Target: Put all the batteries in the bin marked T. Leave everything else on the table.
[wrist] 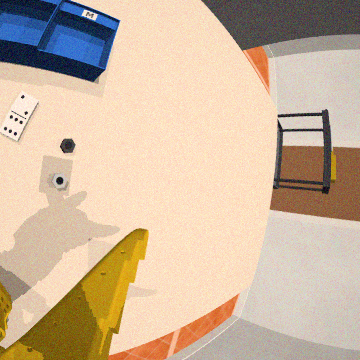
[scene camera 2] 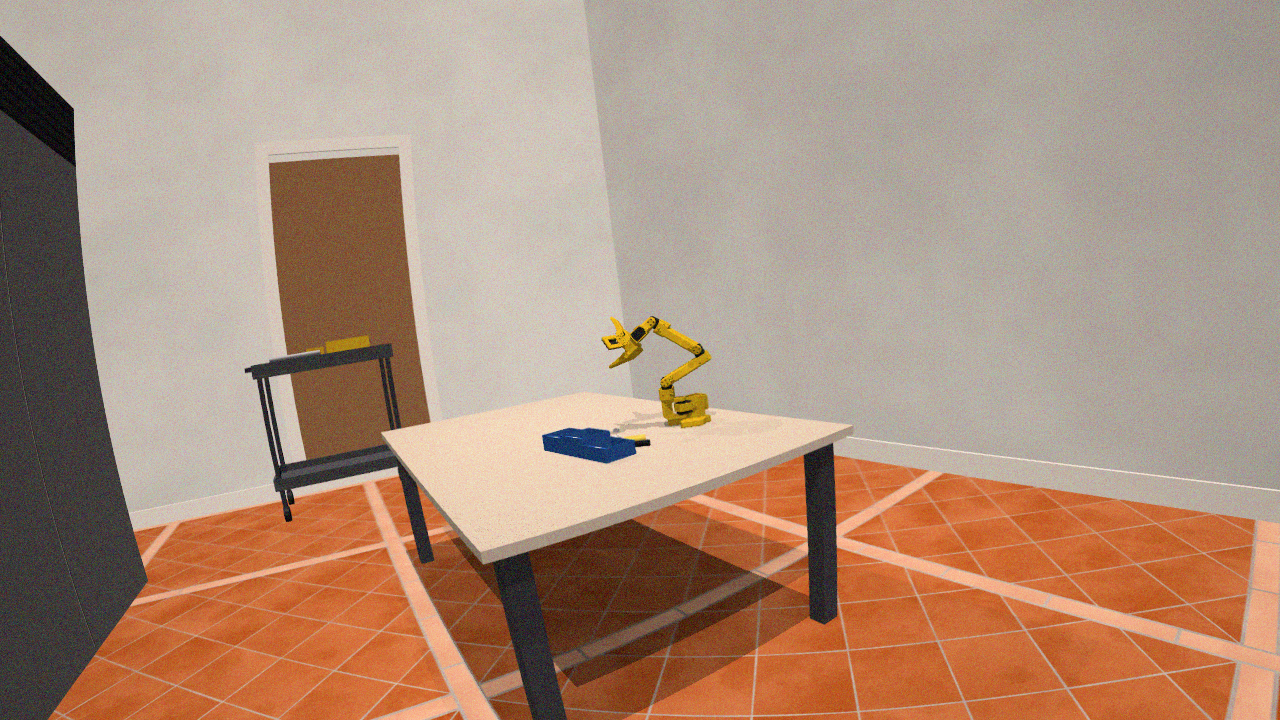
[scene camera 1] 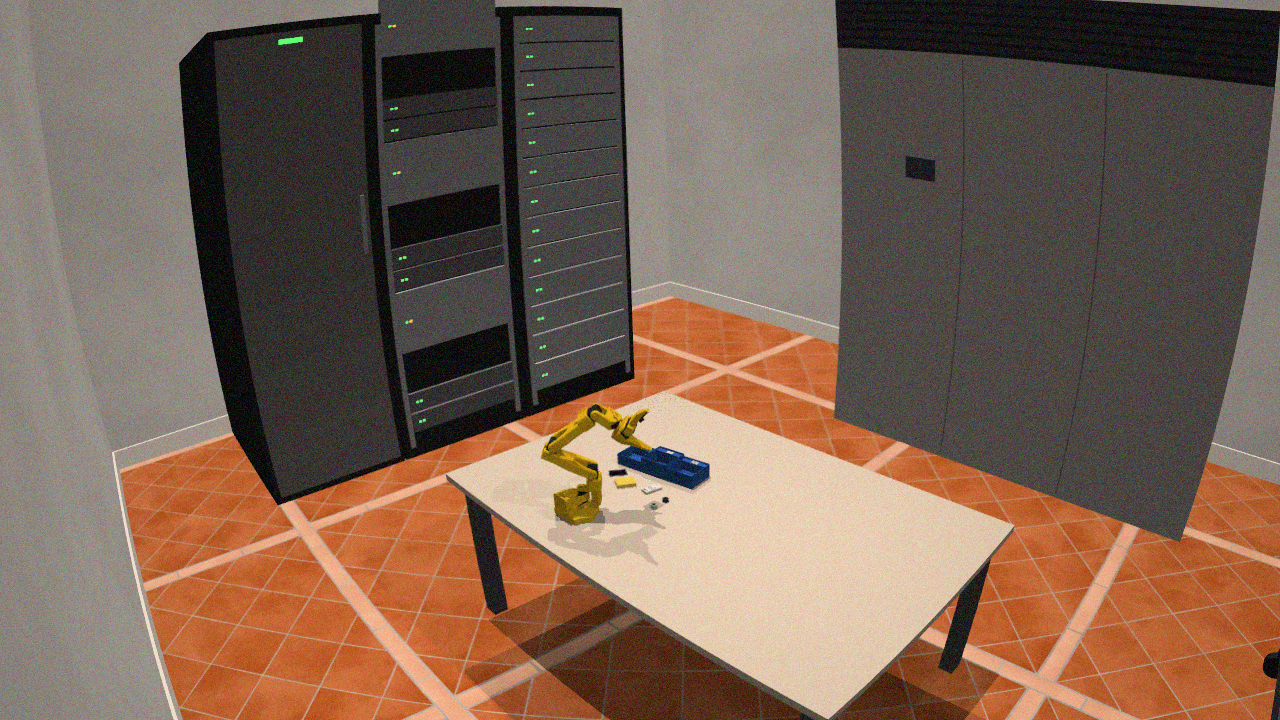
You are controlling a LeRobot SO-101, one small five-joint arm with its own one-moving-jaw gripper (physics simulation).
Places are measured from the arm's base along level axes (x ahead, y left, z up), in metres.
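Where they show: hand, its tool point: [wrist: 146, 240] [scene camera 2: 610, 366] [scene camera 1: 650, 448]; arm's base, origin of its link: [scene camera 2: 683, 424] [scene camera 1: 583, 510].
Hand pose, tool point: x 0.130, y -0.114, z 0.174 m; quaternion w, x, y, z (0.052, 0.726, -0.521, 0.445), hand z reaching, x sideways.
Observation:
Things, the pixels of their centre, and the offset from my tool point. Level surfaces: height alone.
- blue divided bin block, middle of its body: [wrist: 16, 21] [scene camera 2: 586, 442] [scene camera 1: 662, 462] 0.162 m ahead, 0.132 m left, 0.151 m down
- table, height of its surface: 0.174 m down
- domino, middle of its body: [wrist: 18, 115] [scene camera 1: 651, 488] 0.066 m ahead, 0.073 m left, 0.171 m down
- dark nut, middle of its body: [wrist: 67, 145] [scene camera 1: 665, 499] 0.051 m ahead, 0.004 m left, 0.170 m down
- light nut, middle of its body: [wrist: 58, 180] [scene camera 1: 653, 505] 0.010 m ahead, 0.004 m left, 0.170 m down
- yellow item, middle of its body: [scene camera 2: 635, 439] [scene camera 1: 625, 482] 0.039 m ahead, 0.146 m left, 0.169 m down
- dark flat item, middle of its body: [scene camera 2: 639, 443] [scene camera 1: 618, 472] 0.060 m ahead, 0.199 m left, 0.167 m down
No battery can be made out in any view. A blue divided bin block [scene camera 1: 657, 470] [scene camera 2: 572, 445] [wrist: 70, 67] stands on the table [scene camera 1: 805, 573] [scene camera 2: 501, 501] [wrist: 190, 150]. One compartment at its end is labelled M in the wrist view; the mark T cannot be read. My gripper [scene camera 1: 648, 429] [scene camera 2: 611, 342] is wide open and empty, raised above the table near the bin block. In the wrist view its notched jaw [wrist: 112, 280] shows at the lower left. The inside of the far compartments is too small or out of view to tell.
A domino [scene camera 1: 651, 489] [wrist: 20, 116], a dark nut [scene camera 1: 665, 500] [wrist: 67, 145] and a light nut [scene camera 1: 653, 505] [wrist: 59, 181] lie before the bins. A yellow item [scene camera 1: 624, 481] and a dark flat item [scene camera 1: 617, 471] lie nearer the arm base.

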